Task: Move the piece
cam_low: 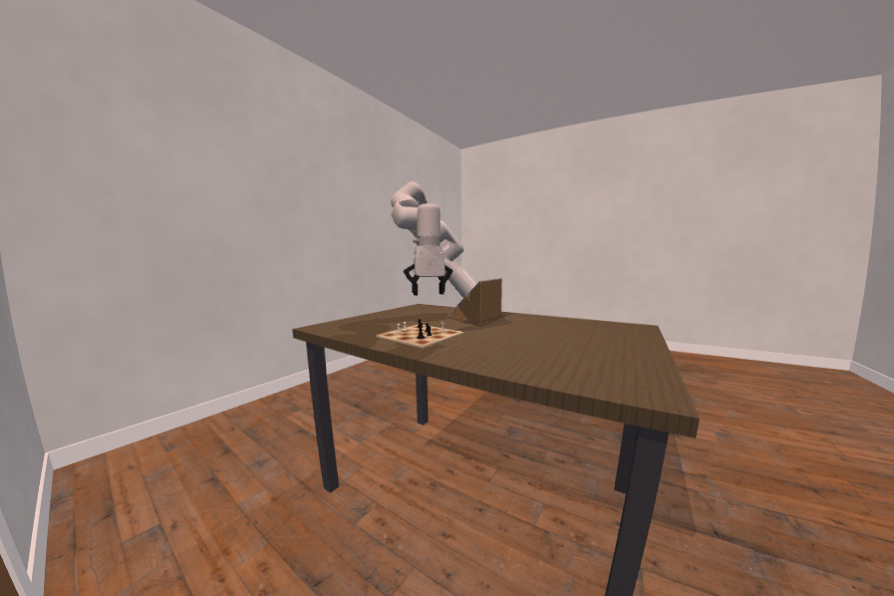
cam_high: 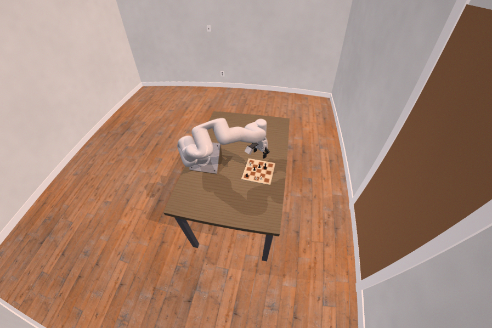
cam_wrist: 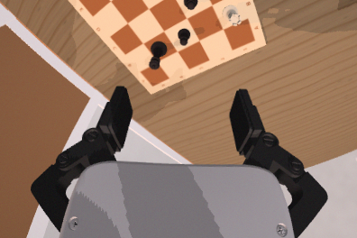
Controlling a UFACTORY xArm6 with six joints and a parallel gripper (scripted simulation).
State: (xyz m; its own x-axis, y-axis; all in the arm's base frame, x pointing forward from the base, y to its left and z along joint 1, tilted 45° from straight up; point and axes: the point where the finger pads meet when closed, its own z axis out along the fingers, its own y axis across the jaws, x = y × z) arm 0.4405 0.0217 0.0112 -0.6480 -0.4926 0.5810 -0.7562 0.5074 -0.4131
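Right now the tall black piece is 50 mm ahead of my hand, 10 mm to the right of it and 120 mm below it. Also, from my hand: chessboard 40 mm to the right, 150 mm below; white piece 70 mm behind, 10 mm to the left, 130 mm below.
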